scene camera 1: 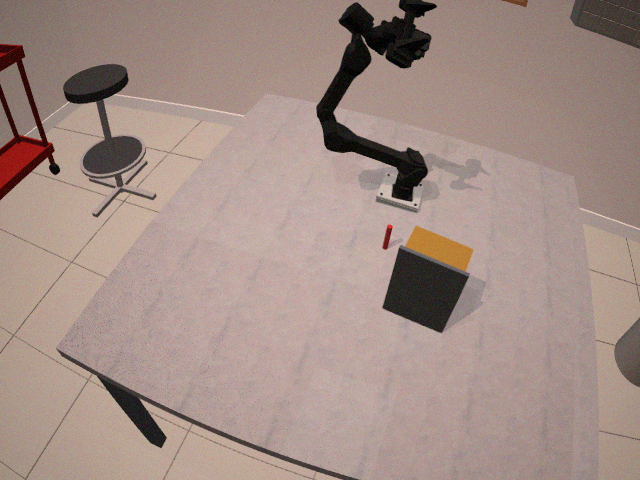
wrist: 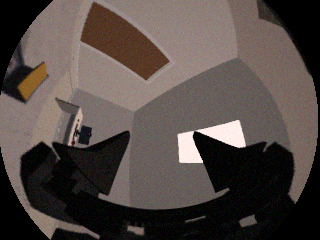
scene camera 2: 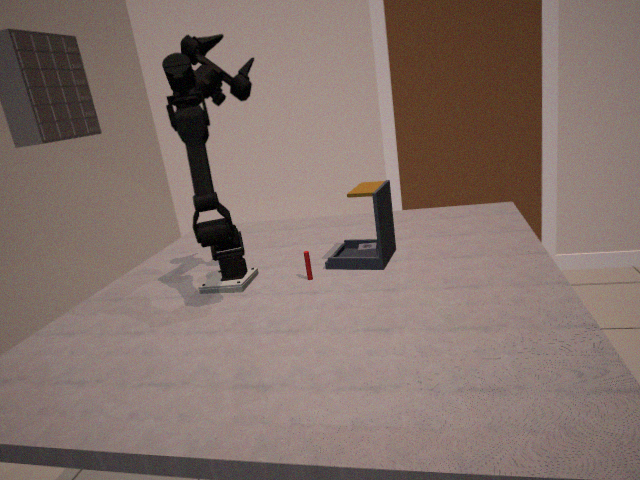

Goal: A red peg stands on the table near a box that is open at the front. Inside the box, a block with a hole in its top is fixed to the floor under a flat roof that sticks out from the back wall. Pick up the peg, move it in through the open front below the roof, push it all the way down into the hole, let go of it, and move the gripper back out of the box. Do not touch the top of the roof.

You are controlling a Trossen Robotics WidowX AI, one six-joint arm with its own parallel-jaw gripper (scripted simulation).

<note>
My gripper point(scene camera 1: 431, 21) is open and holds nothing. I also see an orange roof point(scene camera 1: 421, 240) and a back wall point(scene camera 1: 423, 288).
My gripper also shows in the wrist view point(wrist: 162, 134) and in scene camera 2 point(scene camera 2: 238, 47). The back wall is seen too in scene camera 2 point(scene camera 2: 382, 202).
</note>
